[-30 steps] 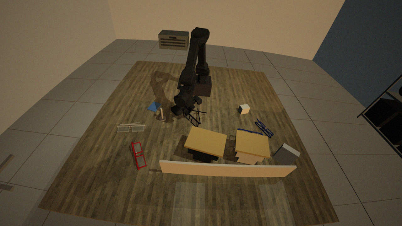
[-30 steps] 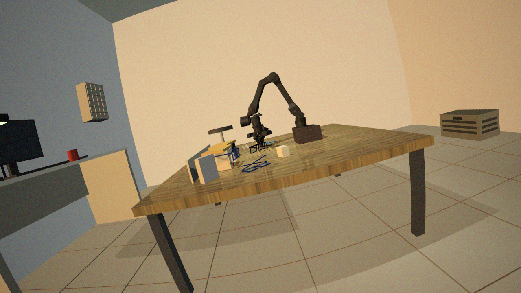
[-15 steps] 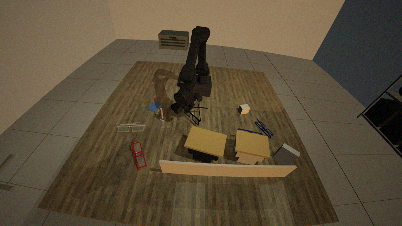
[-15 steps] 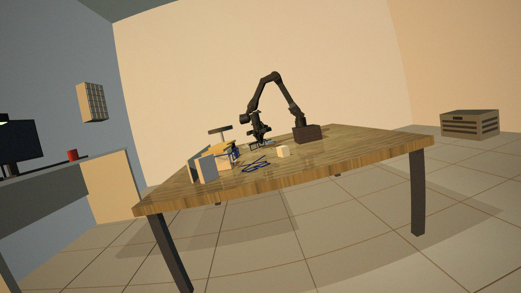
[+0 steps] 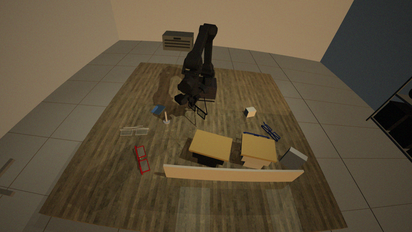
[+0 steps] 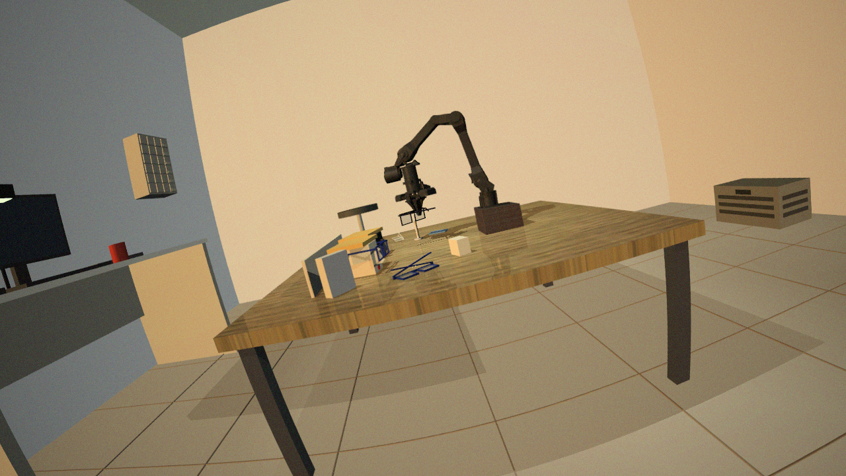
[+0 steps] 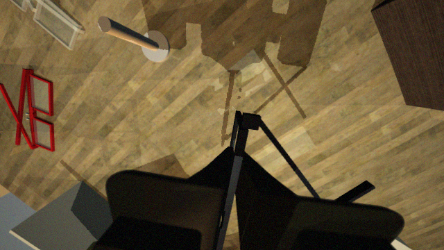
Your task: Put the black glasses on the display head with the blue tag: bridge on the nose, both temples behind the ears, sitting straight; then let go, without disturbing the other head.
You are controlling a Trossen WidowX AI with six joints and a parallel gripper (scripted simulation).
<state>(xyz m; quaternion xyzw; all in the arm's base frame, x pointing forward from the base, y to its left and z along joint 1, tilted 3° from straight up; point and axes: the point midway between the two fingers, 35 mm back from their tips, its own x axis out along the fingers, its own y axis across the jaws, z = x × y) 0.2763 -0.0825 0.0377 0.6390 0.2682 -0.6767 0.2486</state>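
The peg stand lies 150 mm to the right of my gripper tip, 90 mm below it and 20 mm ahead of it. The rest, counted from my gripper tip: small cube (380 mm to the left, 90 mm below, 90 mm behind); then blue block (220 mm to the right, 110 mm below, 80 mm behind); then long tan board (360 mm ahead, 210 mm to the left, 60 mm below).
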